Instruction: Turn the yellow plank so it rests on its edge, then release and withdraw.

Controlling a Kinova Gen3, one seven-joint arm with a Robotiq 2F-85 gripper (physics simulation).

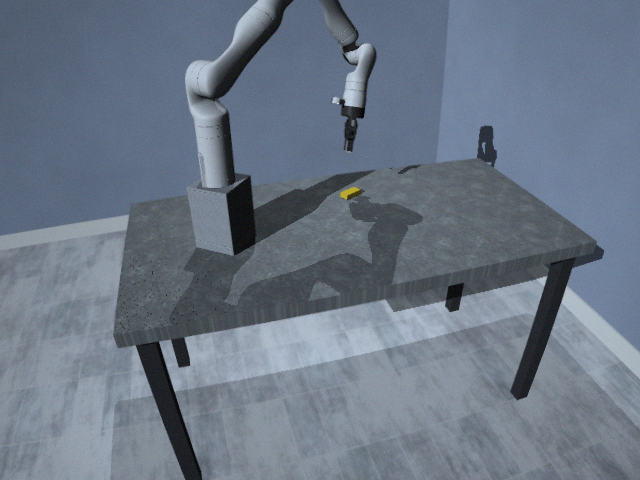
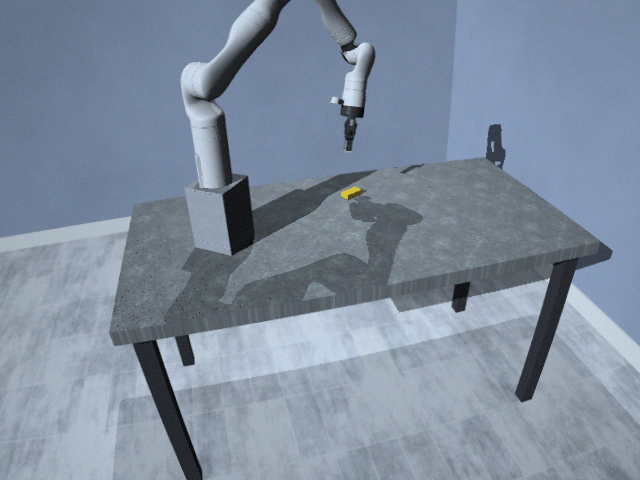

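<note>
The yellow plank (image 1: 350,192) (image 2: 351,192) is a small block that lies on its broad side on the grey table, toward the back edge and right of the arm's base. My gripper (image 1: 348,150) (image 2: 347,150) points down and hangs well above the plank, not touching it. It is open, with no object between the fingers; it is seen nearly edge-on, so the gap between the fingers hardly shows.
The grey table (image 1: 475,217) (image 2: 475,217) carries the arm's box-shaped pedestal (image 1: 209,219) (image 2: 207,219) on its left part. Shadows of the arm fall across the table top and on the right wall. Blue walls stand behind the table and to its right.
</note>
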